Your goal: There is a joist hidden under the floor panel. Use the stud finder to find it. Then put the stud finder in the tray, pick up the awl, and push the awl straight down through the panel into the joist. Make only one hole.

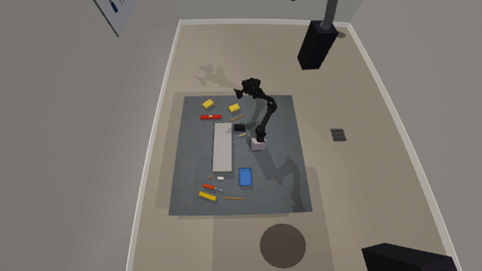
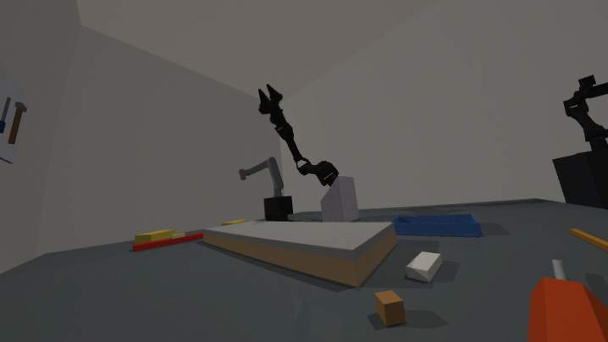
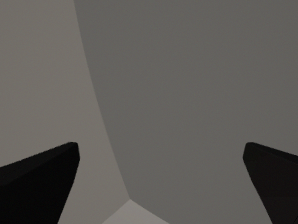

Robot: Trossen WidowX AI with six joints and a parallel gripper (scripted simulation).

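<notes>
The black stud finder lies 1 cm to the left of my gripper tip and 62 cm below it. Round my gripper tip: awl: 11 cm to the left, 66 cm below; then square light: 1 cm ahead, 1 cm to the left, 60 cm below; then red level: 28 cm ahead, 16 cm to the right, 65 cm below.
</notes>
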